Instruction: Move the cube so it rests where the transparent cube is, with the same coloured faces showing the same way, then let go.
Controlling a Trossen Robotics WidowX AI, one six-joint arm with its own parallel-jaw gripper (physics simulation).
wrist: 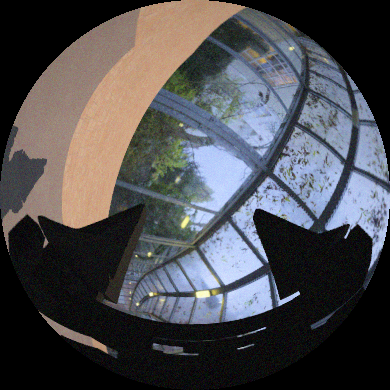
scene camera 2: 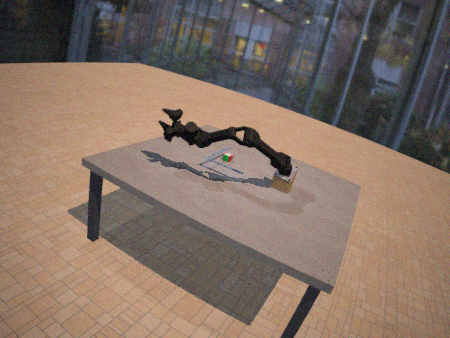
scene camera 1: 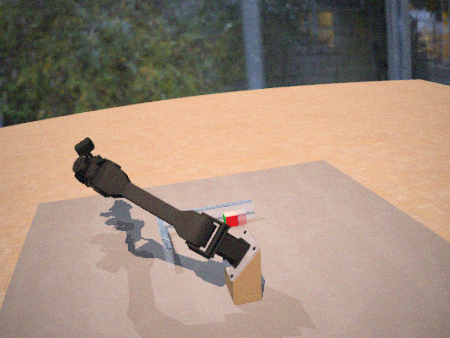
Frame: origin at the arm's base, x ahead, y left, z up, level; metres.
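Seen in the pictures: gripper, fingertip midpoint: (wrist: 201, 212) (scene camera 2: 160, 115); arm's base at its link origin: (scene camera 2: 285, 170) (scene camera 1: 238, 252).
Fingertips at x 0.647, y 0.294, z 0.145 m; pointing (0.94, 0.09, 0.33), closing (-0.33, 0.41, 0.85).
Observation:
Offsets run from my fingertips to a thing's middle. Level surfaces: height alone.
The cube @(0.275 m back, 0.403 m right, 0.239 m down) (scene camera 1: 232, 220) (scene camera 2: 227, 157) is small and sits on the table. It shows a red face and a sliver of green in scene camera 1, and green, red and a white top in scene camera 2. The transparent cube @(0.278 m back, 0.431 m right, 0.239 m down) (scene camera 1: 243, 219) is a pale pinkish block directly right of the cube, overlapping or touching it in scene camera 1; I cannot make it out in scene camera 2. My gripper (scene camera 2: 162, 115) (wrist: 201, 212) is open and empty, raised high above the table's far-left part, well away from the cube. The cube does not show in the wrist view.
Thin grey-blue bars (scene camera 1: 227, 204) (scene camera 2: 227, 168) stand or lie at angles beside the cube. The arm's base block (scene camera 1: 245, 290) (scene camera 2: 283, 183) is on the grey table @(0.259 m down) (scene camera 1: 350, 260) (scene camera 2: 300, 235). The arm's shadow crosses the table. Table edges show in both scene views.

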